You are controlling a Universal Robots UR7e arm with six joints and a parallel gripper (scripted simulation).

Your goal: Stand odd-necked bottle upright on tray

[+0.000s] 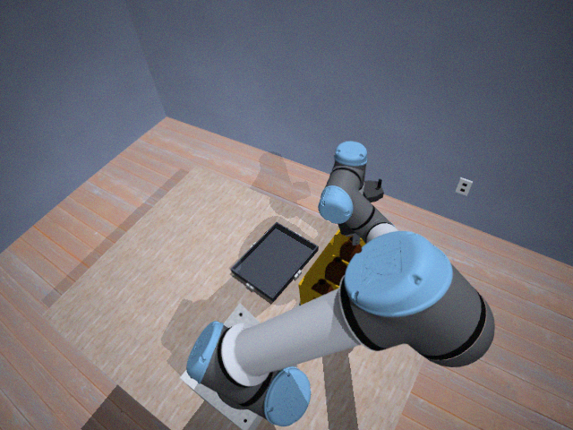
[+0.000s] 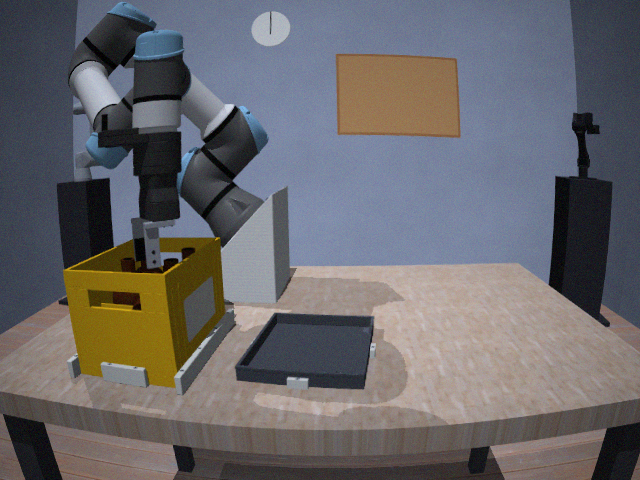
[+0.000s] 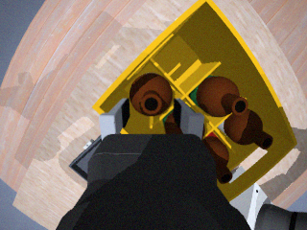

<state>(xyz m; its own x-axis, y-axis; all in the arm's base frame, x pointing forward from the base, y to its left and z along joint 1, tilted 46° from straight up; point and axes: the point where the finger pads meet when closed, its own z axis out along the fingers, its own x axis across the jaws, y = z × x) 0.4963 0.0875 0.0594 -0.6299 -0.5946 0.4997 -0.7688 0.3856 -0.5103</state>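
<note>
Now: hand 110 mm above the bottle. Round my hand: dark tray 140 mm behind, 220 mm to the left, 180 mm below; yellow crate 80 mm behind, 50 mm to the right, 110 mm below.
</note>
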